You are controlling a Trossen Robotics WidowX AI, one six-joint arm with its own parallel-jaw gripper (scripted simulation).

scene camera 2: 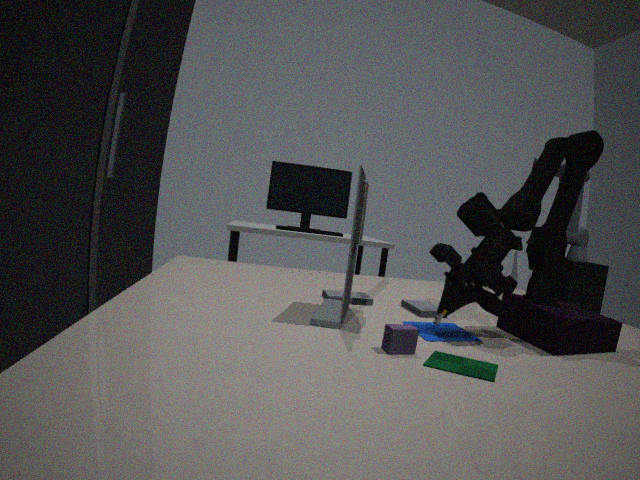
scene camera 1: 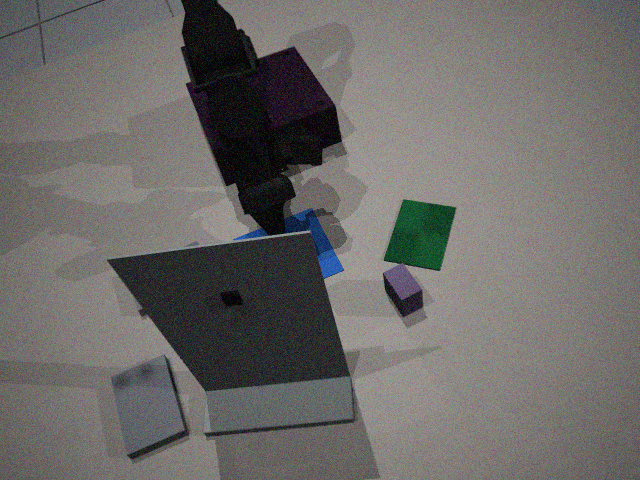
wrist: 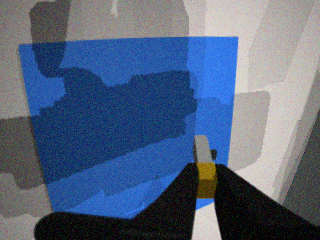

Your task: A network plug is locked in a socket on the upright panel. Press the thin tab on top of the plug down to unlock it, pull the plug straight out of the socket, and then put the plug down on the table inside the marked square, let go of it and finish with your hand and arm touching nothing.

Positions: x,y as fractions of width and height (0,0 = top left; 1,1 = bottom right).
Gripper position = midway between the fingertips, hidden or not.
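The gripper (scene camera 1: 0.44,0.51) is visible in the wrist view (wrist: 0.64,0.71) and scene camera 2 (scene camera 2: 0.69,0.66) too. A blue marked square (scene camera 1: 0.48,0.46) likewise appears in scene camera 2 (scene camera 2: 0.67,0.69) and the wrist view (wrist: 0.36,0.50). A green flat patch (scene camera 1: 0.66,0.49) appears also in scene camera 2 (scene camera 2: 0.73,0.77); in the wrist view the patch is out of frame. There is a grey plate (scene camera 1: 0.24,0.86). Present as well: a network plug (wrist: 0.65,0.75); scene camera 1 does not show the plug, hidden by a grey panel.
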